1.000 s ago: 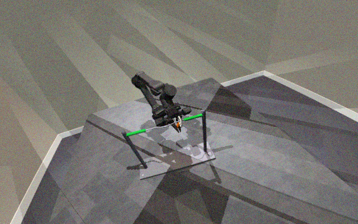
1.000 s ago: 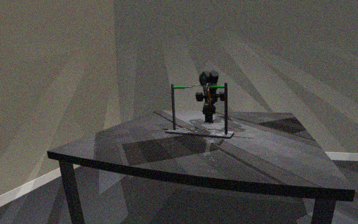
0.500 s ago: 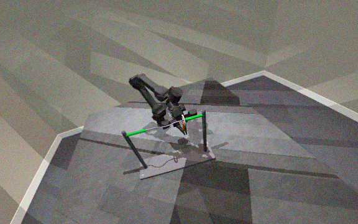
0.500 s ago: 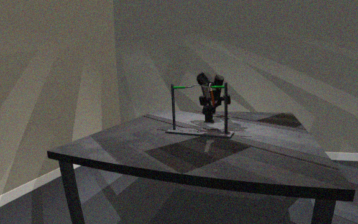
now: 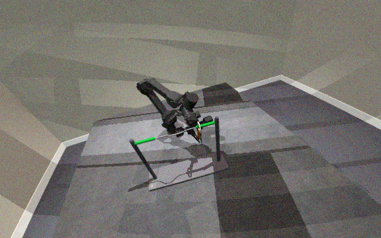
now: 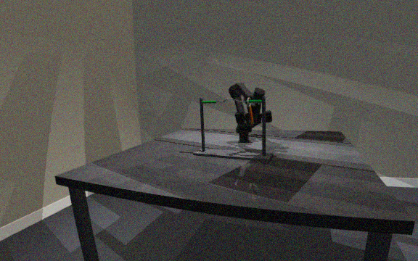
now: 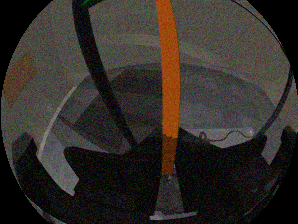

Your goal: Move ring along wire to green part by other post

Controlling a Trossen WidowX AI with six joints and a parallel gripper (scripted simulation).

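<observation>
Right now the ring with orange handle is 1 cm ahead of my gripper tip and 9 cm above it.
</observation>
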